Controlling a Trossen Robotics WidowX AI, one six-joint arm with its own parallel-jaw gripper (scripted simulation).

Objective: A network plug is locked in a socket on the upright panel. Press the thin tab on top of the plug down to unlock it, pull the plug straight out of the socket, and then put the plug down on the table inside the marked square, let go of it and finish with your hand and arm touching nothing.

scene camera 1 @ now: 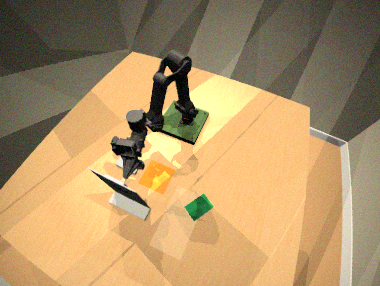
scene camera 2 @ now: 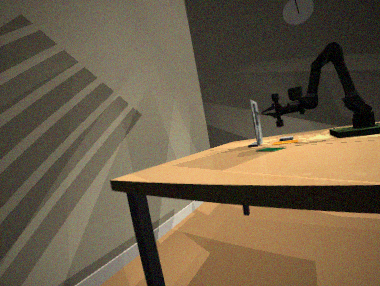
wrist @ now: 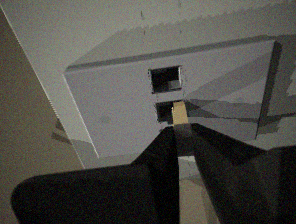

Scene:
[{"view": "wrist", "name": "my gripper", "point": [181,133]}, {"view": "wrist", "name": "tan plug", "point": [184,139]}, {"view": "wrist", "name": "grey upright panel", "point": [111,79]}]

